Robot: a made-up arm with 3 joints. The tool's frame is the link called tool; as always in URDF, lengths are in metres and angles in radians. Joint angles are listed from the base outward.
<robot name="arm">
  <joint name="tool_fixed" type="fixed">
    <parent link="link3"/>
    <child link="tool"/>
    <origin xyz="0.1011 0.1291 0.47" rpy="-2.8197 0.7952 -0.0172"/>
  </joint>
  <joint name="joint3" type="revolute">
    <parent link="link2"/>
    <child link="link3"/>
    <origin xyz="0.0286 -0.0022 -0.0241" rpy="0 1.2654 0"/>
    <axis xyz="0 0 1"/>
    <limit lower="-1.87" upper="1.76"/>
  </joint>
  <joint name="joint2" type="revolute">
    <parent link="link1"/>
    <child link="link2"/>
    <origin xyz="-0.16 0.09 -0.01" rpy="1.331 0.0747 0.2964"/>
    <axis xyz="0 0 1"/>
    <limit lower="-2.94" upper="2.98"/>
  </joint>
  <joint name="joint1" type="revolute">
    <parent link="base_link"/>
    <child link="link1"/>
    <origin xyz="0.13 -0.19 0.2" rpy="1.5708 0 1.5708"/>
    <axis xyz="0 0 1"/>
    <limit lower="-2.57" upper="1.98"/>
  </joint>
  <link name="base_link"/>
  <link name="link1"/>
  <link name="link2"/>
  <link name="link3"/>
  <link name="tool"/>
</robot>
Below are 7 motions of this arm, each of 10 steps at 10 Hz.
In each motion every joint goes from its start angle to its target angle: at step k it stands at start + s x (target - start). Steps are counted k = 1, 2, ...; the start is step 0. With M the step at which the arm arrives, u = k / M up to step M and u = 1 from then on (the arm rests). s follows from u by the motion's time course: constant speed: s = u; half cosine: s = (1 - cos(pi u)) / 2; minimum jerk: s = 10 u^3 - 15 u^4 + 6 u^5.
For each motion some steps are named. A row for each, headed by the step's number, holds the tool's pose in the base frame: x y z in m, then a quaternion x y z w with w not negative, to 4 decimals.
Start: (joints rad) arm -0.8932 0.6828 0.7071
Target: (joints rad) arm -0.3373 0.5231 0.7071
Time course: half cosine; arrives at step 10
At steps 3, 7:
3: 0.5314 0.0255 0.2128 0.4223 -0.6804 0.2795 0.5297
7: 0.5013 0.0441 0.2691 0.5306 -0.6887 0.1902 0.4561

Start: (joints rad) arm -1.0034 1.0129 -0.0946
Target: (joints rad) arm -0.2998 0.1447 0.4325
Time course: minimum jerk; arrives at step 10
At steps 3, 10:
3: 0.5623 0.0497 0.3101 0.2456 -0.6565 0.5854 0.4074
10: 0.3239 0.1606 0.3064 0.6442 -0.5878 0.3625 0.3287

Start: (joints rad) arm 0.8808 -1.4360 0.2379
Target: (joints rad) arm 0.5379 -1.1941 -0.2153
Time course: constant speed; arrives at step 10
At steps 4, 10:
4: -0.3384 -0.1440 0.2709 -0.6402 0.2831 -0.5444 0.4622
10: -0.3293 -0.1292 0.3136 -0.6113 0.3056 -0.5578 0.4709

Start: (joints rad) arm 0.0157 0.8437 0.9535
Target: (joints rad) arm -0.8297 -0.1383 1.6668
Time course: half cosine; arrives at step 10
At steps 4, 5, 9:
4: 0.4713 0.0383 0.2267 0.6140 -0.6196 -0.0775 0.4827
5: 0.4087 0.0787 0.1630 0.6147 -0.5596 -0.0411 0.5543
9: 0.1826 0.0424 -0.0439 0.5129 -0.3497 0.0306 0.7834

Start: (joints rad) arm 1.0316 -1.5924 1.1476
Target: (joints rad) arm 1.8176 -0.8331 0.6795
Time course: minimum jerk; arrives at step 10
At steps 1, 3, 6, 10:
1: -0.2873 -0.0397 0.1429 -0.8227 0.1823 -0.5184 0.1454
3: -0.2781 -0.0409 0.2214 -0.8210 0.2453 -0.4655 0.2217
6: -0.1989 -0.1700 0.4297 -0.7452 0.4261 -0.2452 0.4506
10: -0.1204 -0.3080 0.4751 -0.6561 0.5046 -0.0853 0.5546

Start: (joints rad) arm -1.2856 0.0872 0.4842
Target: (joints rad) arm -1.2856 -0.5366 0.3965
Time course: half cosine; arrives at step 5
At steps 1, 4, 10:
1: 0.2717 0.0857 -0.0585 0.4401 -0.3020 0.5856 0.6101
4: 0.0172 0.0466 -0.0916 0.5571 -0.0689 0.6003 0.5697
10: -0.0122 0.0371 -0.0881 0.5693 -0.0412 0.5987 0.5619

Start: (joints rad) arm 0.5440 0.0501 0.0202
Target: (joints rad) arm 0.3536 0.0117 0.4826
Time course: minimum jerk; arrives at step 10
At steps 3, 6, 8, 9, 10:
3: 0.2437 -0.0273 0.5711 -0.6536 0.7146 -0.2438 0.0518
6: 0.2589 0.0237 0.5251 0.7190 -0.6624 0.2074 0.0363
8: 0.2637 0.0472 0.4980 0.7451 -0.6348 0.1868 0.0831
9: 0.2644 0.0515 0.4925 0.7496 -0.6295 0.1827 0.0922
10: 0.2645 0.0522 0.4916 0.7504 -0.6285 0.1820 0.0938

